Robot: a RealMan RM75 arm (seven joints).
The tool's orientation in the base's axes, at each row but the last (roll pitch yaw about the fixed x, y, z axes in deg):
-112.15, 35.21, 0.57
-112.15, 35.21, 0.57
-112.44, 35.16, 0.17
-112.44, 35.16, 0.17
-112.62, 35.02, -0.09
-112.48, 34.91, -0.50
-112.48, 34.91, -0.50
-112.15, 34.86, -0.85
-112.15, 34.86, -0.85
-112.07, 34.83, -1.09
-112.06, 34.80, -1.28
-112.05, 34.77, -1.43
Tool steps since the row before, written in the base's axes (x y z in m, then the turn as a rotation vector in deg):
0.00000, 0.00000, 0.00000, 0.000, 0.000, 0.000
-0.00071, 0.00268, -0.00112, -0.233, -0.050, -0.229
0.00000, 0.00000, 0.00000, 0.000, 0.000, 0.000
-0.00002, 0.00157, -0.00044, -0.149, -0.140, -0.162
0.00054, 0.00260, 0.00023, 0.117, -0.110, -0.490
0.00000, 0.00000, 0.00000, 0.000, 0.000, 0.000
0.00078, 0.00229, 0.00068, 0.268, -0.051, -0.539
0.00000, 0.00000, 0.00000, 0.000, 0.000, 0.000
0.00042, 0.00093, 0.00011, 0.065, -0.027, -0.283
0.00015, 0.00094, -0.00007, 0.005, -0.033, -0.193
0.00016, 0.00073, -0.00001, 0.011, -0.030, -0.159
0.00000, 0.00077, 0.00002, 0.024, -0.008, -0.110
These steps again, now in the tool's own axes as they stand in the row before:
0.00000, 0.00000, 0.00000, 0.000, 0.000, 0.000
0.00009, 0.00020, 0.00298, -0.059, 0.316, 0.077
0.00000, 0.00000, 0.00000, 0.000, 0.000, 0.000
0.00024, -0.00026, 0.00159, -0.029, 0.255, -0.046
0.00031, -0.00146, 0.00221, 0.377, 0.351, 0.027
0.00000, 0.00000, 0.00000, 0.000, 0.000, 0.000
0.00023, -0.00180, 0.00174, 0.529, 0.285, 0.065
0.00000, 0.00000, 0.00000, 0.000, 0.000, 0.000
0.00027, -0.00065, 0.00075, 0.215, 0.190, 0.049
0.00015, -0.00037, 0.00087, 0.115, 0.156, 0.028
0.00012, -0.00034, 0.00065, 0.100, 0.126, 0.019
-0.00003, -0.00029, 0.00071, 0.083, 0.074, 0.022

